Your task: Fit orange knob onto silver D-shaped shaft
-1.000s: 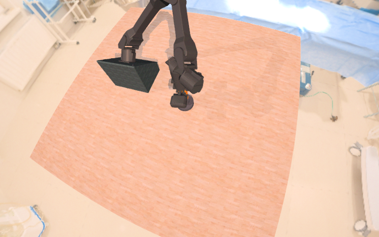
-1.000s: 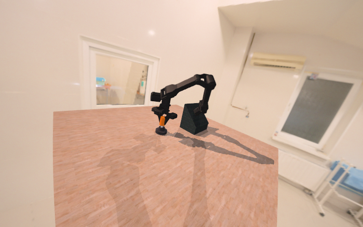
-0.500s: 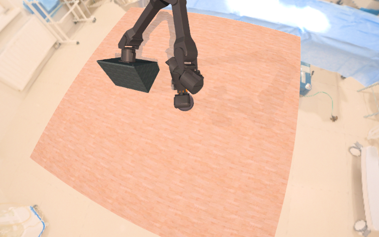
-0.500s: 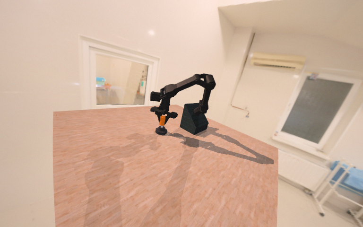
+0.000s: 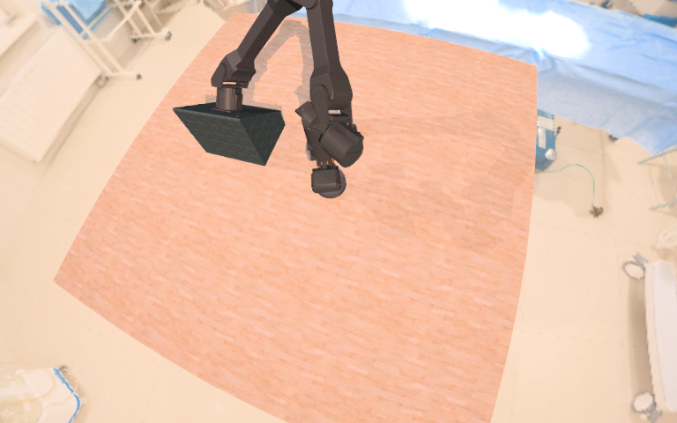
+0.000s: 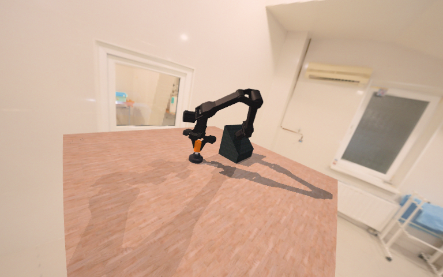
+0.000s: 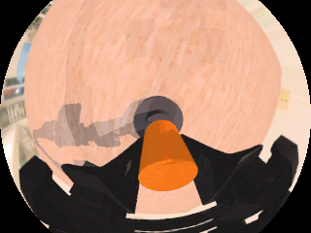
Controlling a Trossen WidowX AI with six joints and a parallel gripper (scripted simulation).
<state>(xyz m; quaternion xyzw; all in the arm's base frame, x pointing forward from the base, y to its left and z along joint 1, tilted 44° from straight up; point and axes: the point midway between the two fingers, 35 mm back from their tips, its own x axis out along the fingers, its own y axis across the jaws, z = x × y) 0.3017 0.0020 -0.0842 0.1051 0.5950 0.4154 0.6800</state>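
Now: gripper tip 3 cm below the orange knob. Round my gripper tip: pedestal: 4 cm below.
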